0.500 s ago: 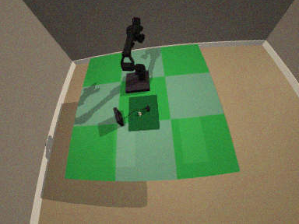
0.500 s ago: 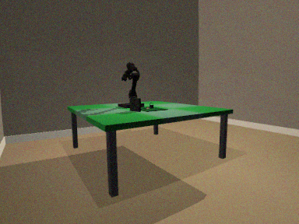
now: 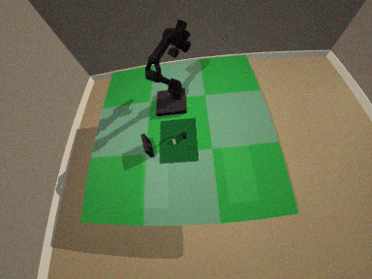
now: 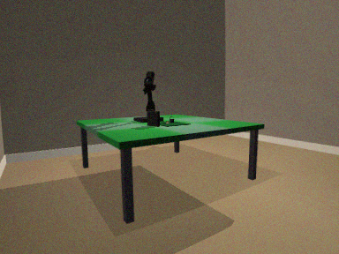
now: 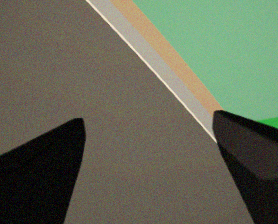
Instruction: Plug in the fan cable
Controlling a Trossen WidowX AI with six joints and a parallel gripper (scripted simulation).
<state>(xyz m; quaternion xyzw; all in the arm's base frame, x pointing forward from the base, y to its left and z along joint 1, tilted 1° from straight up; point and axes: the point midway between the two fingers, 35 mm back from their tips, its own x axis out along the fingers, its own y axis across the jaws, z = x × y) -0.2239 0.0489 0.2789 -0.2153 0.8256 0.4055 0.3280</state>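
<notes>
Right now the fan plug is 560 mm ahead of my gripper tip, 40 mm to the left of it and 260 mm below it. The rest, counted from my gripper tip: black fan (650 mm ahead, 170 mm to the right, 220 mm below); dark green board (590 mm ahead, 300 mm below).
</notes>
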